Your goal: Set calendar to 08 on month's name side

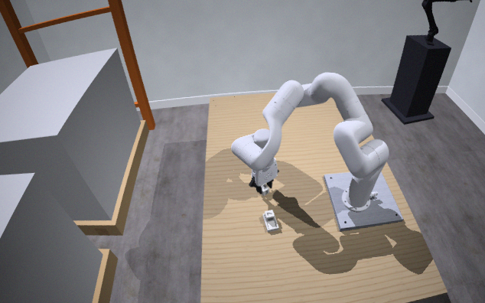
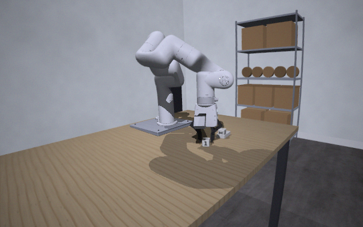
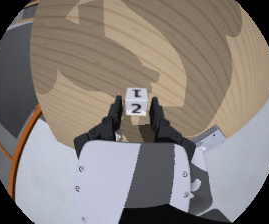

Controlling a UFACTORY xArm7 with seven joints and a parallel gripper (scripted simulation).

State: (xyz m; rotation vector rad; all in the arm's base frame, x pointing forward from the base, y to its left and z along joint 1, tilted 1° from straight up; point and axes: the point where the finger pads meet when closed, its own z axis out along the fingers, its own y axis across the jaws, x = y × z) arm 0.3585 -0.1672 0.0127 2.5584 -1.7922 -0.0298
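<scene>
Now: the white digit cube 20 mm below my hand. Also, from my hand: white tray (160 mm to the left, 30 mm below, 20 mm ahead).
</scene>
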